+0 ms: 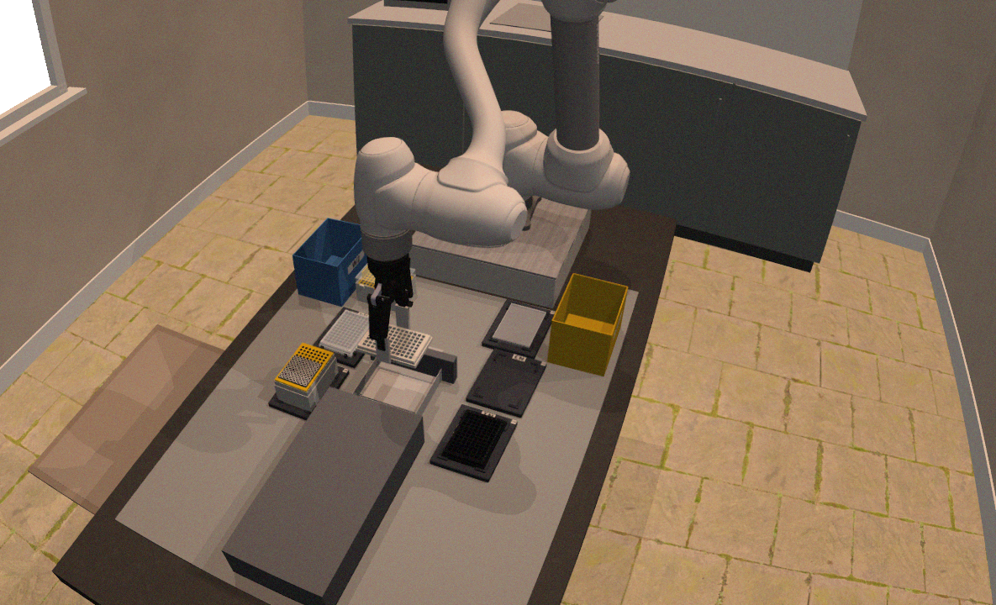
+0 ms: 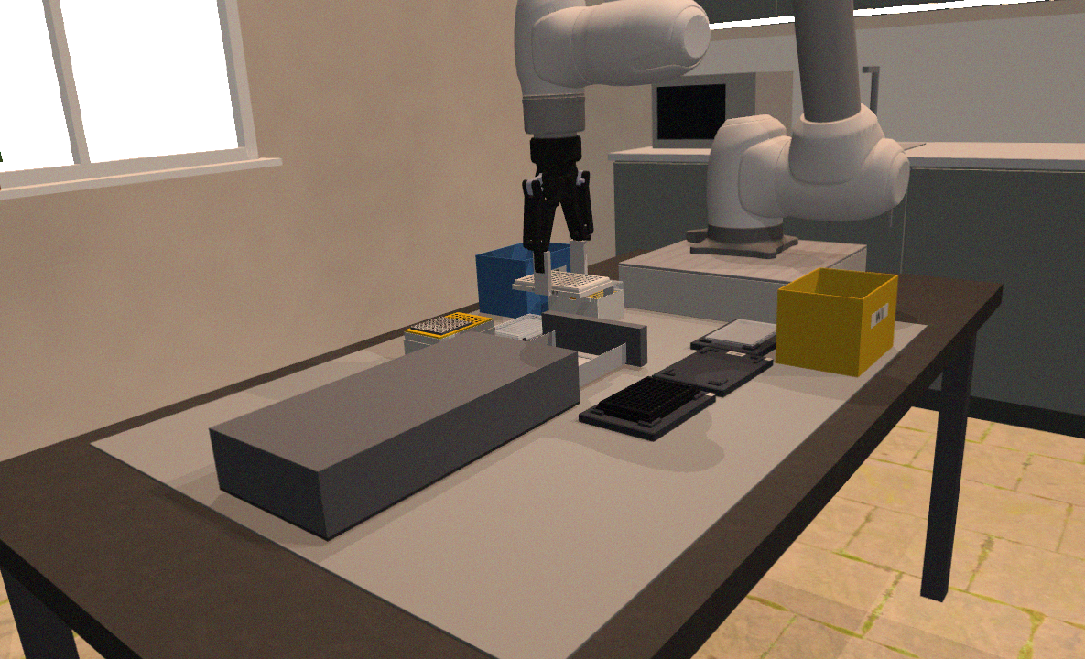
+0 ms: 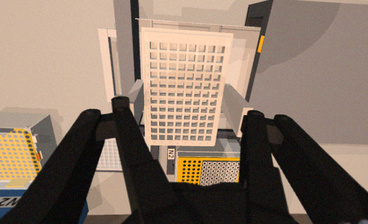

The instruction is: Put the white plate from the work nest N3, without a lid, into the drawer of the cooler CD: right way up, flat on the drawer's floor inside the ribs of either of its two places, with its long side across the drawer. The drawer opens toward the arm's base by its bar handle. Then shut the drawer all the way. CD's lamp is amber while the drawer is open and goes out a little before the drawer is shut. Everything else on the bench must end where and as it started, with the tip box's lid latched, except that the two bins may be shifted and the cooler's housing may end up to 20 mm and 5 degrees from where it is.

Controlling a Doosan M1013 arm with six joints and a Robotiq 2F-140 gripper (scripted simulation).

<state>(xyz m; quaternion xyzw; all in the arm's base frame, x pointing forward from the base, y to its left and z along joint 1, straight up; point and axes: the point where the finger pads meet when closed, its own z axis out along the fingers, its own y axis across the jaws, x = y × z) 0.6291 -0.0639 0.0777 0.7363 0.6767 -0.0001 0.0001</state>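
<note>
Right now my hand is 140 mm above the drawer and 30 mm short of it. Also, from my hand: white plate: 20 mm below; then black plate: 190 mm to the left, 150 mm below, 80 mm ahead; then yellow-topped tip box: 200 mm to the right, 110 mm below, 40 mm ahead.
</note>
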